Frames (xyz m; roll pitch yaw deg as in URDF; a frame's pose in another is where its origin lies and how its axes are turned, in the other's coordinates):
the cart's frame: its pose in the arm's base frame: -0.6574 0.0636 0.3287 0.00 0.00 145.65
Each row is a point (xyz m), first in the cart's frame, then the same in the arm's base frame.
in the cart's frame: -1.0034 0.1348 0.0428
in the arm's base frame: 0.0950 -0.6139 0.3715
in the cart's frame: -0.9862 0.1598 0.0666
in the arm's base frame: 0.0666 -0.6248 0.3953
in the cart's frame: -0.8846 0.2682 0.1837
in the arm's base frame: -0.0784 -0.6570 0.5124
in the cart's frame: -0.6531 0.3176 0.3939
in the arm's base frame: -0.2974 -0.5671 0.7226
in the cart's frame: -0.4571 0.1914 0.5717
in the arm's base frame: -0.3880 -0.3523 0.9004
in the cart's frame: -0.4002 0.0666 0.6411
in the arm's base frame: -0.3646 -0.2172 0.9698
